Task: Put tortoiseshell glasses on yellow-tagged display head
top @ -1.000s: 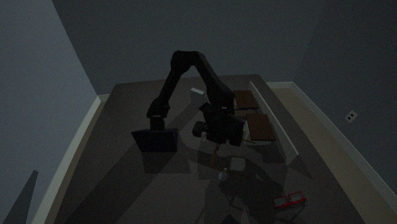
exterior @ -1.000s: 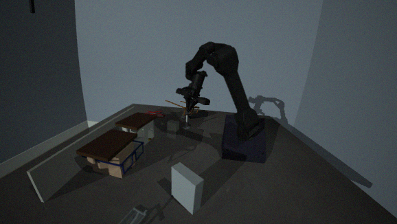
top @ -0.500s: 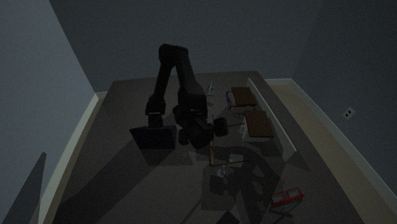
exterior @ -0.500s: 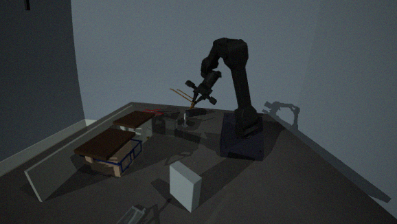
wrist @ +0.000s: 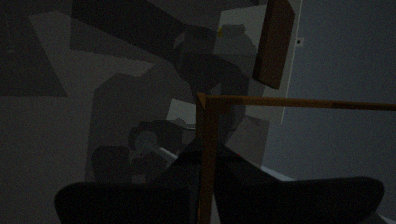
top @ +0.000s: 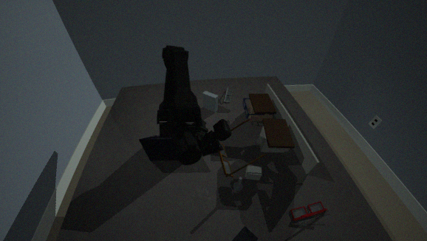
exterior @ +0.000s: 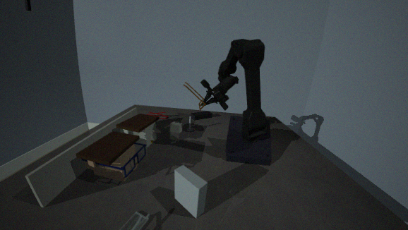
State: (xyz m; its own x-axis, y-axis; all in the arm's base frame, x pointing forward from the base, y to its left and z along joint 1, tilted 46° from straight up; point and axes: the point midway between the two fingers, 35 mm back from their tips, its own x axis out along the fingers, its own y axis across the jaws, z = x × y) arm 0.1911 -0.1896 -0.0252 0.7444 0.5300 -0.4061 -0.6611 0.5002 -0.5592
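The white head lies 260 mm ahead of my gripper tip, 120 mm below it and 110 mm to the left of it. Also, from my gripper tip: white peg stand 150 mm below, 80 mm to the right, 60 mm ahead; small white cube 150 mm below, 140 mm ahead, 40 mm to the right; black box 310 mm to the right, 160 mm below.
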